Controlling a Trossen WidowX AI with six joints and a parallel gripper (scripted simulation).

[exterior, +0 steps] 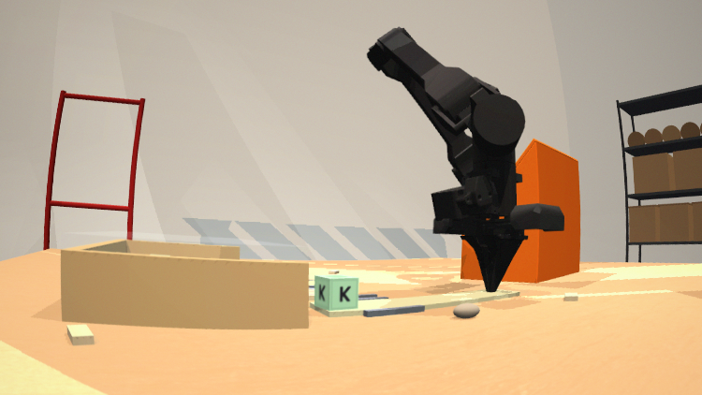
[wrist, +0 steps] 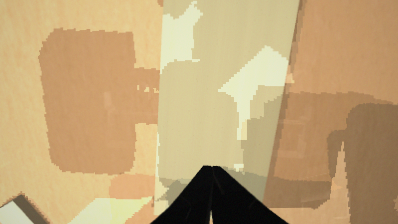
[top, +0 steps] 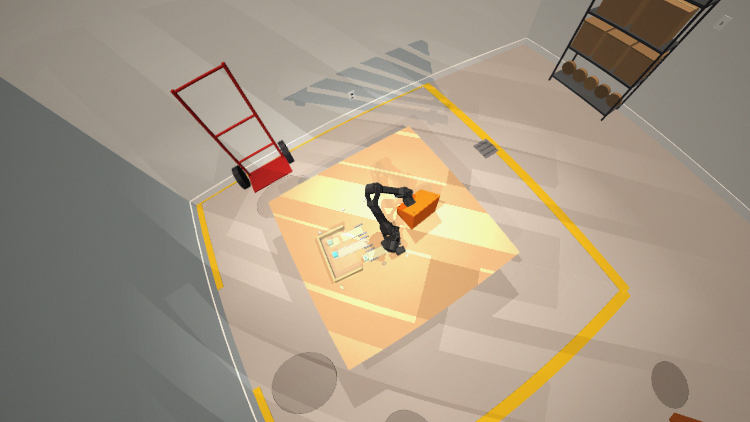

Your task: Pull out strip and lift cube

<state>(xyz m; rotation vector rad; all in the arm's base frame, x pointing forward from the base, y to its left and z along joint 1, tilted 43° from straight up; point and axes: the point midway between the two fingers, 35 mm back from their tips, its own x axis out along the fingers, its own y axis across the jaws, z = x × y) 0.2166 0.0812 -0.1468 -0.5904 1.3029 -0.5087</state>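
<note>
Right now the long pale strip is 10 cm ahead of my gripper tip and 1 cm to the right of it. The rest, counted from my gripper tip: grey pebble 12 cm ahead, 8 cm to the left.
</note>
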